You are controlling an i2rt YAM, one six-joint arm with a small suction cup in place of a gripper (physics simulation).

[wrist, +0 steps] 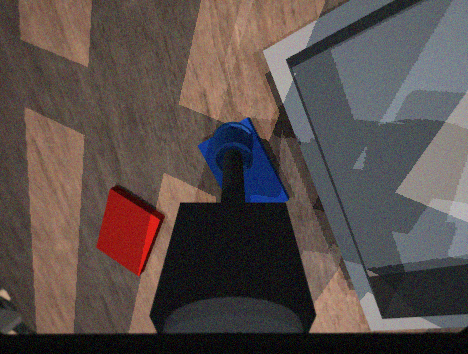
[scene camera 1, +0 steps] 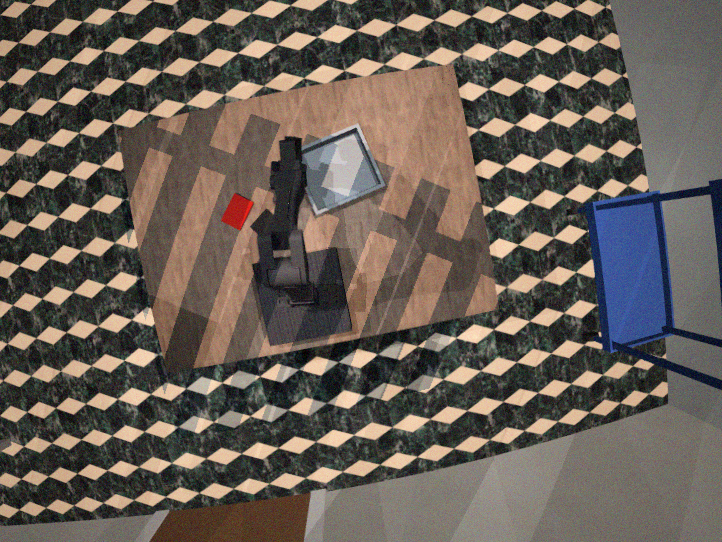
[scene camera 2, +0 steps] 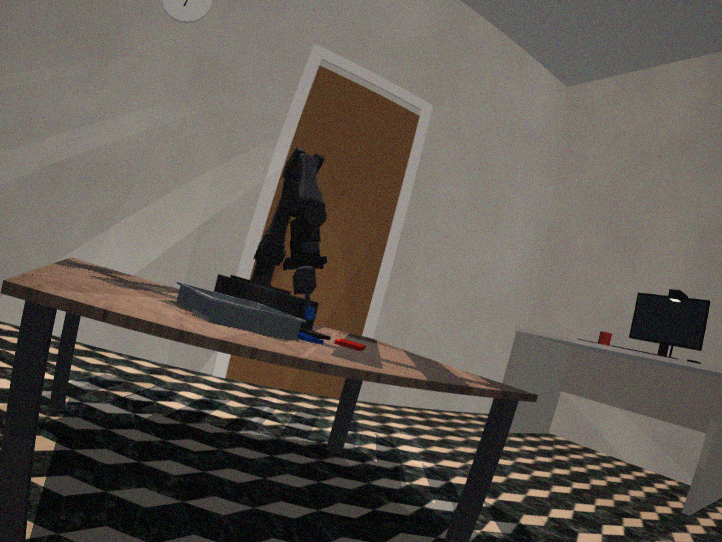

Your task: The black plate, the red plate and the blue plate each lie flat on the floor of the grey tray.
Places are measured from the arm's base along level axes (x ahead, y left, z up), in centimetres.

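Pixels of known places: hand, its tool point: [wrist: 233, 140] [scene camera 2: 310, 318]; arm's base, origin of its link: [scene camera 2: 259, 286].
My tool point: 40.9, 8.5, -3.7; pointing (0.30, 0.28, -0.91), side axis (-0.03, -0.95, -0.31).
Ahead of a thing's pixels: the offset from my tool point to its middle, as dx, dy, dz. "spot": to the spot under its first point. Level surfaces: height alone.
The blue plate @(-3.8, +0.7, -4.9) [wrist: 264, 175] [scene camera 2: 309, 338] lies flat on the wooden table beside the grey tray @(+0.1, -17.8, -2.9) [wrist: 282, 60] [scene camera 1: 332, 136] [scene camera 2: 241, 314], just outside its left rim. My suction cup [wrist: 234, 144] [scene camera 2: 309, 312] hangs a little above the blue plate's far end, with nothing on it. The red plate @(-13.2, +16.5, -4.9) [wrist: 125, 230] [scene camera 1: 237, 211] [scene camera 2: 349, 343] lies flat on the table further left, apart from the tray. A dark patch @(spot: -13.2, -12.6, -2.6) [wrist: 390, 295] fills the tray's near corner; I cannot tell whether it is the black plate. In the overhead view the arm hides the blue plate.
The arm's dark base [scene camera 1: 305, 301] stands on the table @(dz -5.3) [scene camera 1: 413, 108] in front of the tray. A blue cabinet [scene camera 1: 612, 269] stands off the table to the right. A grey counter with a small red object [scene camera 2: 604, 338] stands at the far right.
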